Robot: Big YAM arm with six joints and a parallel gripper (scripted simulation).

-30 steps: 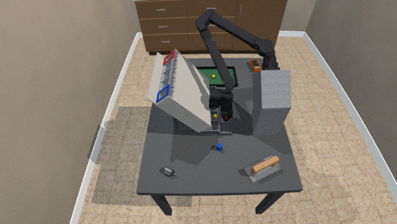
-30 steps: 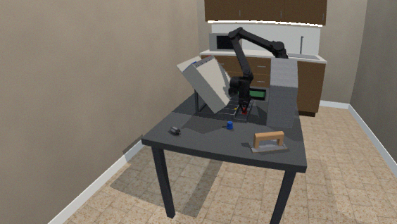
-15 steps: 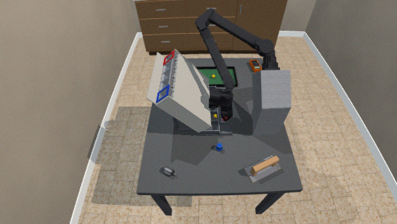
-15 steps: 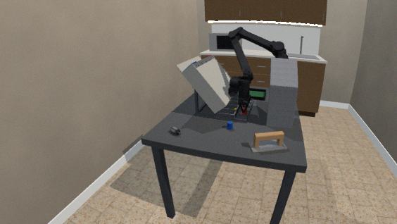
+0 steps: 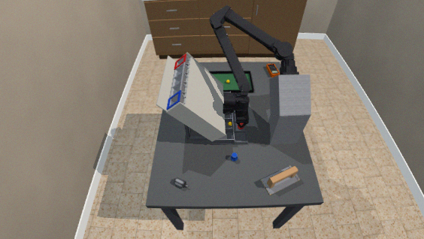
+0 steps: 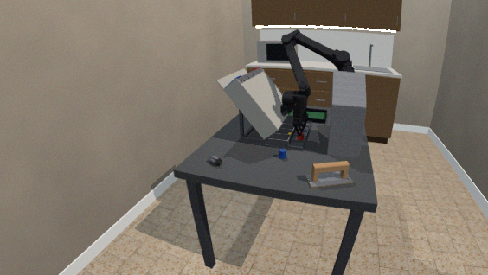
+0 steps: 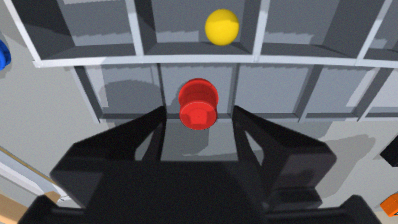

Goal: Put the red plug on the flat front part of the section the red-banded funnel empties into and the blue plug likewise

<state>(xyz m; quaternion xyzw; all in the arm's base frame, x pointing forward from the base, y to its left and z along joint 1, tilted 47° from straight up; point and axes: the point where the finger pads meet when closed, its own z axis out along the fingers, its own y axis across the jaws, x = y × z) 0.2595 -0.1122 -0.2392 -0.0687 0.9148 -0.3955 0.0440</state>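
Now: hand 3 cm above the red plug. The rest, counted from my hand: blue plug: 3 cm ahead, 21 cm to the left, 3 cm below; beige cover: 20 cm ahead, 6 cm to the right, 16 cm above; green marble tray: 11 cm ahead, 40 cm to the right, 4 cm below.
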